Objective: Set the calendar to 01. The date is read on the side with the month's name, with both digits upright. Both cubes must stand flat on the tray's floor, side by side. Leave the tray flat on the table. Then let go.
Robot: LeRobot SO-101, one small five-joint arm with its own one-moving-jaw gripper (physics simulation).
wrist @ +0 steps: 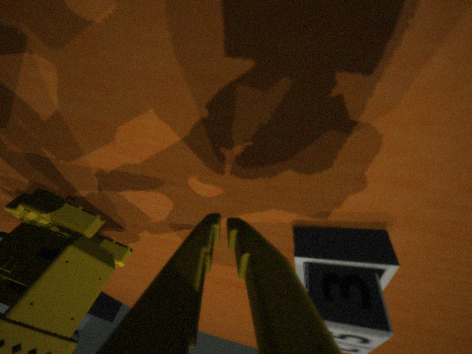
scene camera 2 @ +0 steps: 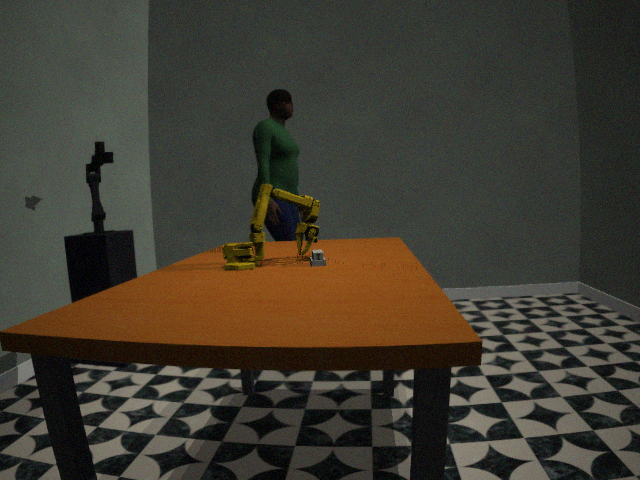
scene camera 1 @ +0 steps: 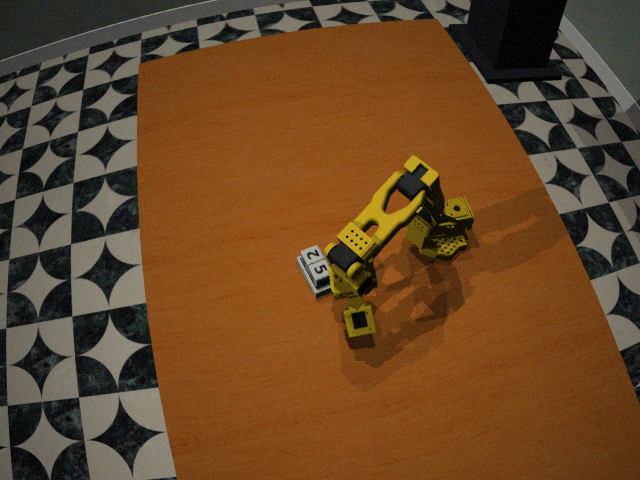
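Note:
The small white calendar tray (scene camera 1: 309,282) (scene camera 2: 317,262) (wrist: 345,245) lies flat on the table. A cube with a 2 on top (scene camera 1: 312,253) and a cube with a 5 on top (scene camera 1: 319,269) stand side by side in it. In the wrist view the near cube (wrist: 350,295) shows a dark 3 on its side and part of a digit on top; the other cube is out of that view. No month's name can be read. My gripper (scene camera 2: 300,254) (wrist: 223,220) is shut and empty, its tips beside the tray, above the table. In scene camera 1 the arm hides the tips.
The orange-brown table (scene camera 1: 232,155) (scene camera 2: 289,310) carries the yellow arm (scene camera 1: 382,211) (scene camera 2: 261,209), whose base stands across from the tray. A dark pedestal (scene camera 1: 522,36) (scene camera 2: 100,258) stands beyond the table's edge. A person in a green top (scene camera 2: 276,149) stands behind the table.

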